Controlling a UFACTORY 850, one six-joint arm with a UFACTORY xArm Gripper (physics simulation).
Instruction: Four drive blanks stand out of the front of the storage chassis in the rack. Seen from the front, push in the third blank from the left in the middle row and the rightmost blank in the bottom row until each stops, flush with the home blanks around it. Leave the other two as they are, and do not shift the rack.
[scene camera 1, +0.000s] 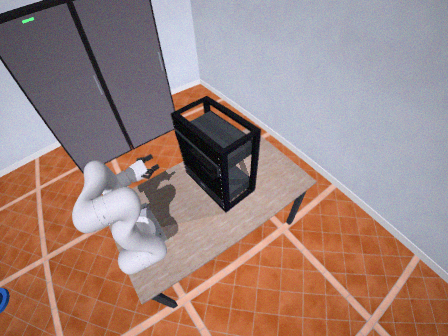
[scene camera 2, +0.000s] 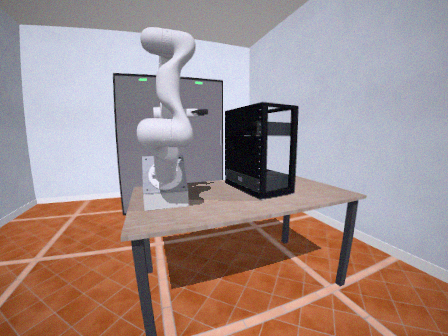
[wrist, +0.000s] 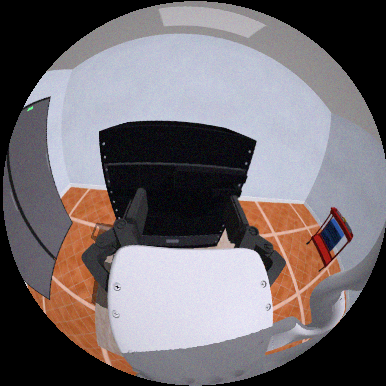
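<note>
The black rack (scene camera 1: 224, 175) (scene camera 2: 263, 150) (wrist: 104, 152) stands upright on the table. In the wrist view its front faces the camera. The storage chassis (wrist: 175, 200) is a very dark front inside it. The separate drive blanks, and which of them stand out, cannot be made out in the dark. My gripper (scene camera 1: 154, 163) (scene camera 2: 202, 112) (wrist: 186, 201) is open and empty, its fingers spread wide. It is level, high above the table, and points toward the rack's front with a gap between them. In the wrist view the fingers overlap the lower left and lower right of the rack front.
The wooden table (scene camera 1: 200, 225) (scene camera 2: 225, 210) carries the arm's base and the rack. A lighter grey unit (scene camera 2: 240, 178) (wrist: 172, 241) lies at the rack's bottom. A tall grey cabinet (scene camera 1: 40, 75) (scene camera 2: 135, 110) (wrist: 30, 165) stands behind. A red-framed cart (wrist: 322, 251) stands at the right in the wrist view.
</note>
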